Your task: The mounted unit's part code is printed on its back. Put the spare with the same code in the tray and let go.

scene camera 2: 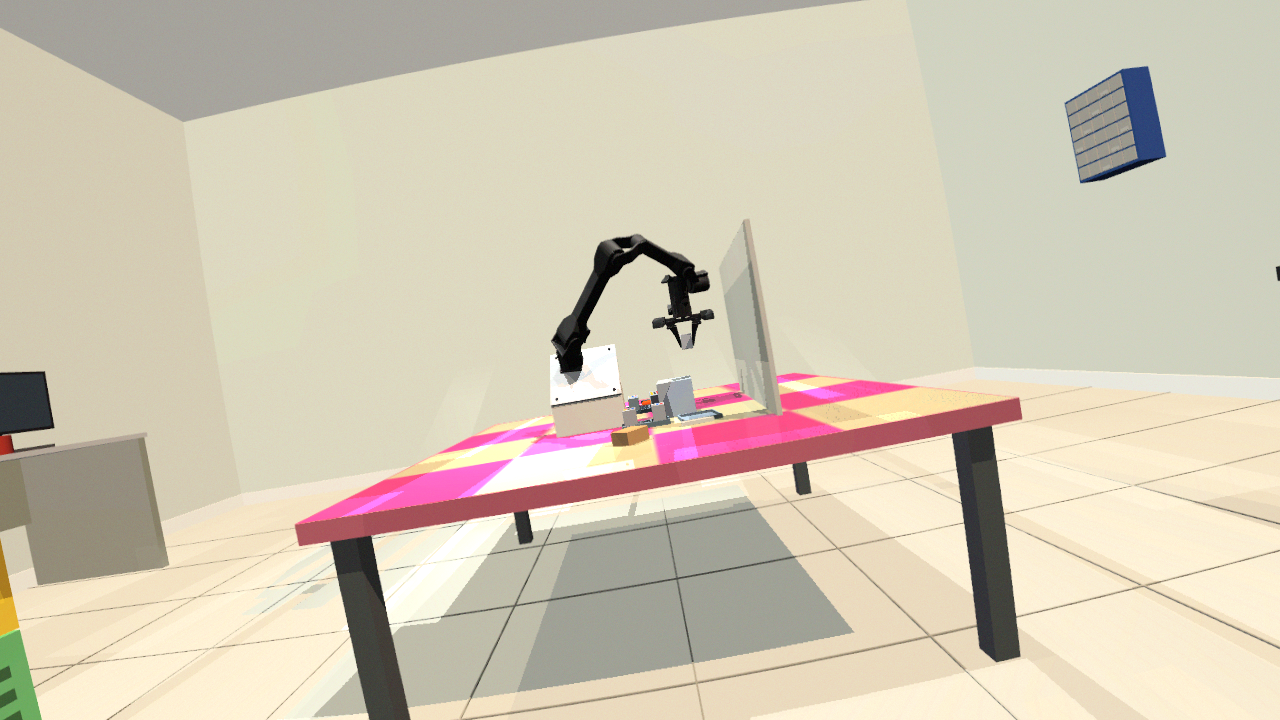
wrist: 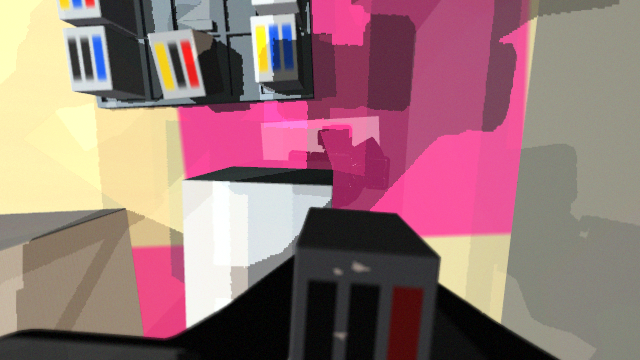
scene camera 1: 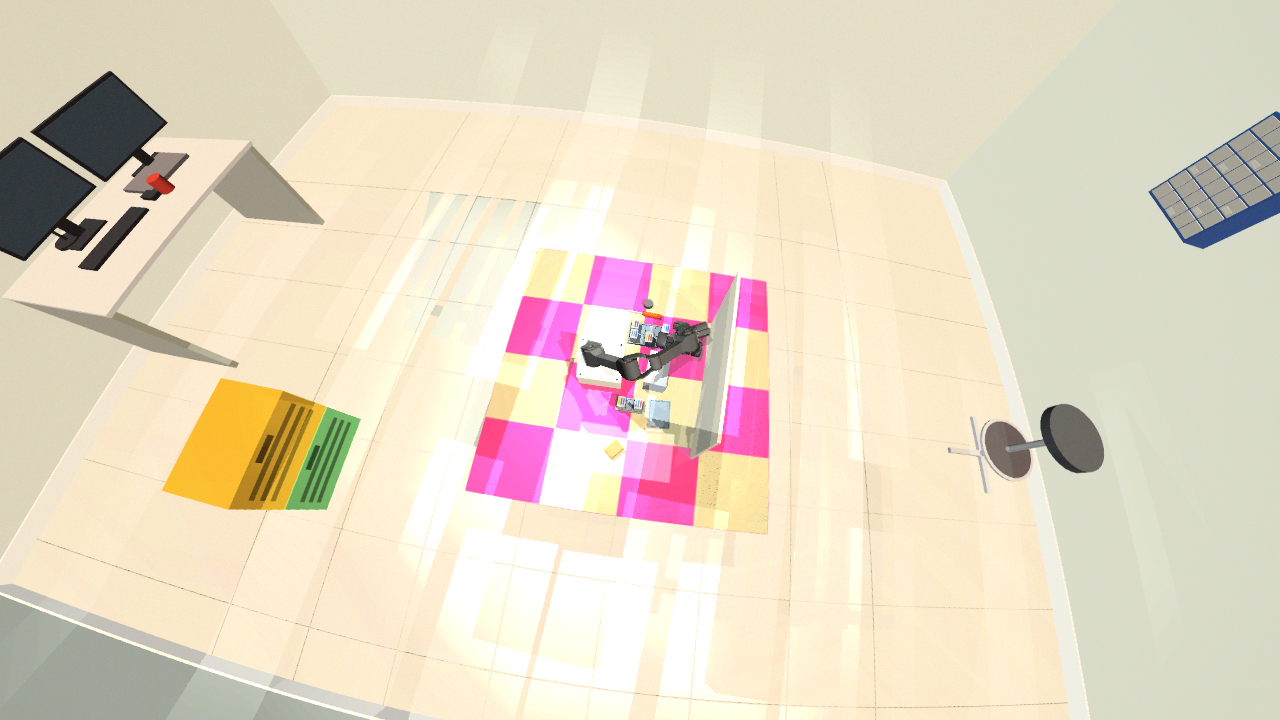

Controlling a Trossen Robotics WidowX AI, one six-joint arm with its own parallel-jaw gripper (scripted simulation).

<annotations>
same spot on upright mirror panel: [scene camera 1: 709, 424] = [scene camera 2: 749, 288]
</annotations>
